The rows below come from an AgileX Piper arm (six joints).
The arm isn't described. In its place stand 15 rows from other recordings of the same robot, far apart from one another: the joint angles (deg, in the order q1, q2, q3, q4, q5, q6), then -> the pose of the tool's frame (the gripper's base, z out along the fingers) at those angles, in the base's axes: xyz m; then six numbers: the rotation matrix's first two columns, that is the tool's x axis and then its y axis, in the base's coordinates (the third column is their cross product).
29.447, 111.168, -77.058, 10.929, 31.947, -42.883 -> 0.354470, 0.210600, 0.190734, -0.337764, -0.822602, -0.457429, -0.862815, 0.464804, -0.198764
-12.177, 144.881, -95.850, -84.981, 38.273, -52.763 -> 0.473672, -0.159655, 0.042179, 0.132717, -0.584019, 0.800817, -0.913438, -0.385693, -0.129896
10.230, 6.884, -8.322, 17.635, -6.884, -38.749 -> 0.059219, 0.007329, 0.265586, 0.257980, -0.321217, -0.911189, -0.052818, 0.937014, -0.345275
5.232, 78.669, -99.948, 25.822, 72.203, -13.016 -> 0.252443, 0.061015, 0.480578, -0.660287, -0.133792, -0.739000, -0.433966, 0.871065, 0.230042
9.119, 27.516, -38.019, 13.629, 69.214, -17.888 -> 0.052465, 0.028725, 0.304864, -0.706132, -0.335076, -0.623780, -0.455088, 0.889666, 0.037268
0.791, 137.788, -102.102, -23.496, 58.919, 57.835 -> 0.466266, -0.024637, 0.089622, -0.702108, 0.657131, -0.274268, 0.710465, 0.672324, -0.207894
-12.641, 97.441, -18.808, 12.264, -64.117, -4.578 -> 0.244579, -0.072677, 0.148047, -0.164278, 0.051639, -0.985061, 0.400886, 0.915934, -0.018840
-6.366, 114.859, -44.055, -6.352, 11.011, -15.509 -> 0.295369, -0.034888, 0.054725, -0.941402, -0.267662, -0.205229, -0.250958, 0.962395, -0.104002
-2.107, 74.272, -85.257, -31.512, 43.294, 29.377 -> 0.272563, -0.042666, 0.462561, -0.351573, 0.099697, -0.930837, 0.398914, 0.915477, -0.052616
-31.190, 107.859, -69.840, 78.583, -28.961, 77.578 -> 0.334439, -0.252953, 0.225655, 0.699270, 0.018311, 0.714623, -0.573727, -0.581980, 0.576313
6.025, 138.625, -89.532, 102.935, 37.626, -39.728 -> 0.484824, 0.105618, 0.080762, -0.749392, 0.661737, -0.022709, 0.284743, 0.353045, 0.891224
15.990, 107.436, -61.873, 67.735, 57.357, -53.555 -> 0.311778, 0.163109, 0.180508, -0.904327, -0.267721, -0.332442, -0.426361, 0.529683, 0.733247
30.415, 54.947, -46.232, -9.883, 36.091, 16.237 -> 0.169392, 0.088773, 0.324566, -0.604187, -0.189682, -0.773938, -0.353510, 0.934249, 0.047001
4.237, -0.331, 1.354, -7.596, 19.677, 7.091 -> 0.053741, -0.000080, 0.174929, -0.267210, -0.020953, -0.963410, -0.031353, 0.999423, -0.013040
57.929, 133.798, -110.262, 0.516, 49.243, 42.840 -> 0.266268, 0.426114, 0.156980, -0.939209, -0.210258, -0.271436, -0.282599, 0.922380, 0.263349
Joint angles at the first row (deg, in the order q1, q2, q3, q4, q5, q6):
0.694 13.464 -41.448 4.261 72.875 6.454
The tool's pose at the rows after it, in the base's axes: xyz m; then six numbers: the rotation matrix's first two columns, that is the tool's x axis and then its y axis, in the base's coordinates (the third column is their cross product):
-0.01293, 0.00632, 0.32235, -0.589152, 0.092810, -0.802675, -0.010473, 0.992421, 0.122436
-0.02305, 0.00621, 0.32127, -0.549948, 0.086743, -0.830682, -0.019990, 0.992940, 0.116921
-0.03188, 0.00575, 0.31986, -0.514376, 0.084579, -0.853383, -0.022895, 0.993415, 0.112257
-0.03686, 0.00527, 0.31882, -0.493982, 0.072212, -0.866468, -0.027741, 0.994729, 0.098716
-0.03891, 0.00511, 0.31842, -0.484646, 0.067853, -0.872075, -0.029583, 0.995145, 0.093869
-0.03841, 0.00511, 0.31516, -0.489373, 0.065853, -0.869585, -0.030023, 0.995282, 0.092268
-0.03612, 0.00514, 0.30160, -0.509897, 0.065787, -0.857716, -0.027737, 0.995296, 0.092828
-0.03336, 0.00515, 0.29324, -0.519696, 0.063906, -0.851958, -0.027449, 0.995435, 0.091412
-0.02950, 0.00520, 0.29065, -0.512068, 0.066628, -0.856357, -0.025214, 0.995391, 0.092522
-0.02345, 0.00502, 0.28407, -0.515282, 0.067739, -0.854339, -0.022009, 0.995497, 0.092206
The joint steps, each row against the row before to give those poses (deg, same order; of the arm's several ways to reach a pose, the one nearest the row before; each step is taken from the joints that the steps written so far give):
-0.025 -4.303 0.001 0.000 0.269 -1.956
-0.002 -2.881 0.000 0.002 0.137 -0.369
0.002 -2.534 -0.001 -0.238 0.134 -0.071
0.001 -1.435 0.001 -0.280 0.113 -0.640
-0.004 -0.601 -0.001 -0.091 0.001 -0.233
0.003 -0.392 0.708 -0.002 -0.001 -0.110
-0.002 -1.574 2.934 0.001 0.001 0.009
0.004 -0.806 1.978 -0.003 -0.510 -0.130
-0.098 0.000 1.081 0.002 -1.584 0.004
0.000 -0.001 2.010 -0.121 -1.783 0.000

